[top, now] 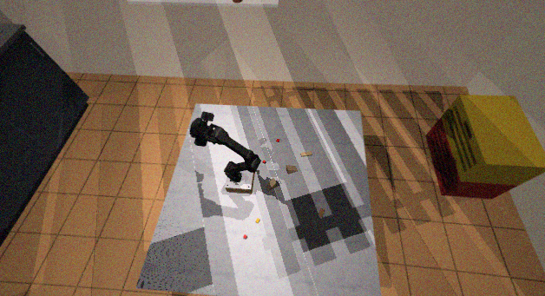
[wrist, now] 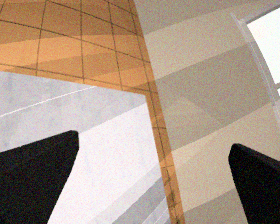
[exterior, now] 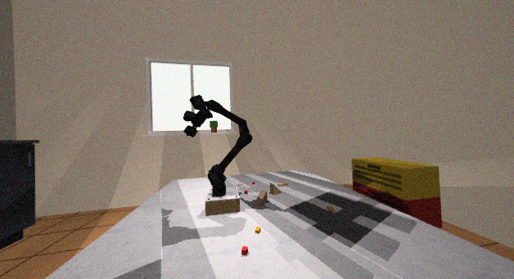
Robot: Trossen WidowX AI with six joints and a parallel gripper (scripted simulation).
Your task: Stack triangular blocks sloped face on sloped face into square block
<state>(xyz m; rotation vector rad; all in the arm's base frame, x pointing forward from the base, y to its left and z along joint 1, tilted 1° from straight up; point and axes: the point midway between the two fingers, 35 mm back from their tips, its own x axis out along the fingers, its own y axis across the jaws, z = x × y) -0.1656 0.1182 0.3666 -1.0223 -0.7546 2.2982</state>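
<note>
The triangular block is 51 cm ahead of my gripper tip, 2 cm to the right of it and 41 cm below it. Round my gripper tip: orange cube: 36 cm ahead, 38 cm to the right, 42 cm below.
</note>
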